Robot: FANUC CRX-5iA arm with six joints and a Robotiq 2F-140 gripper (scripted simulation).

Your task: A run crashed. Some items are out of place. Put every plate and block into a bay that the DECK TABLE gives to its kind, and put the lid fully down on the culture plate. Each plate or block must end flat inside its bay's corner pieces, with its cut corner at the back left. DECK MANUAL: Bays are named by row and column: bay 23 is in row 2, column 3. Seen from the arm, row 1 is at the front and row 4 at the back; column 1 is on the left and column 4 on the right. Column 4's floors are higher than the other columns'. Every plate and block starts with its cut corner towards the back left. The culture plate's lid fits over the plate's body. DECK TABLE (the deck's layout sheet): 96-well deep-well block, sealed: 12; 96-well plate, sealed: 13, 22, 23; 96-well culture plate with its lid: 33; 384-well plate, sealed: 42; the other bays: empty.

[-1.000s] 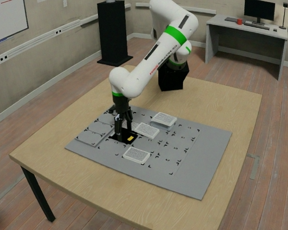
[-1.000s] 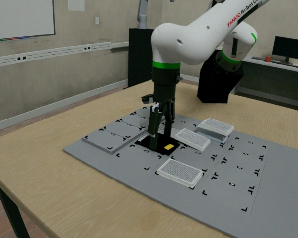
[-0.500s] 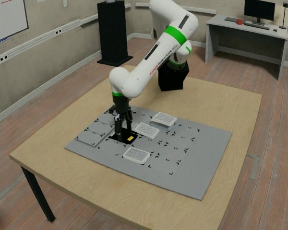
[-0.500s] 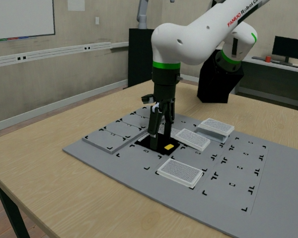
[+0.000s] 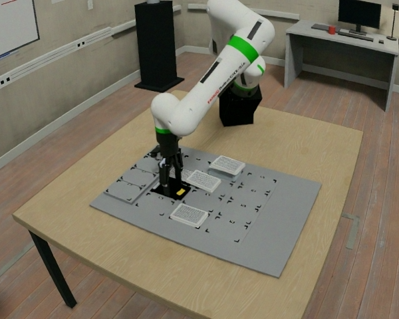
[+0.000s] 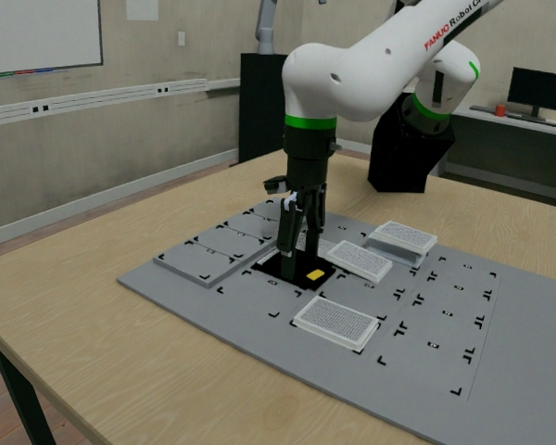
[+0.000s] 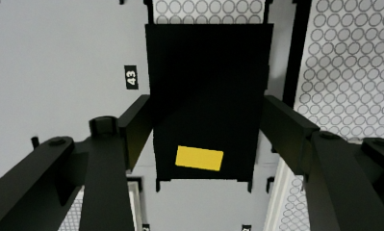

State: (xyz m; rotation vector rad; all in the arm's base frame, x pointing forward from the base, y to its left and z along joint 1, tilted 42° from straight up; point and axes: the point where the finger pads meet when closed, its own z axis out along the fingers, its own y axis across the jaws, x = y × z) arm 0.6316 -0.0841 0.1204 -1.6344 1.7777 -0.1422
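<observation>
Right now the lid is 20 mm below my hand. From my hand the other things lie so: 384-well plate (150 mm to the left, 100 mm ahead, 30 mm below); bay label 43 (60 mm ahead, 40 mm below, 20 mm to the right); 96-well plate (110 mm behind, 30 mm to the right, 30 mm below).
</observation>
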